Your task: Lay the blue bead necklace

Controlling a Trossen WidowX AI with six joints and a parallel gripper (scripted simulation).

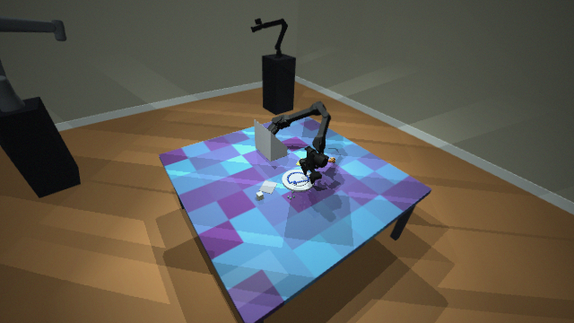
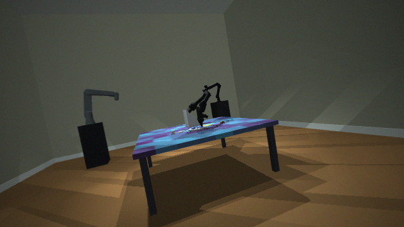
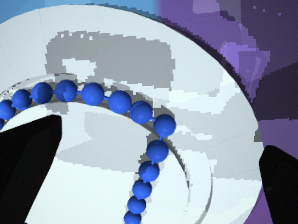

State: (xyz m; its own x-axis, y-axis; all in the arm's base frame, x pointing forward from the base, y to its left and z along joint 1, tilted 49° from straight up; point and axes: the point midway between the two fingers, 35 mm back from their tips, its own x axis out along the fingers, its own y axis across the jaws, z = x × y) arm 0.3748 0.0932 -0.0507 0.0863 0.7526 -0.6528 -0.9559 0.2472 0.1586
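Now: the round white bead board 5 cm behind my gripper tip, 4 cm to the right of it and 1 cm below it. The rest, counted from my gripper tip: cream cube (7 cm behind, 31 cm to the right); yellow patch (15 cm behind, 12 cm to the left, 2 cm below); flat grey square (11 cm behind, 22 cm to the right, 2 cm below).
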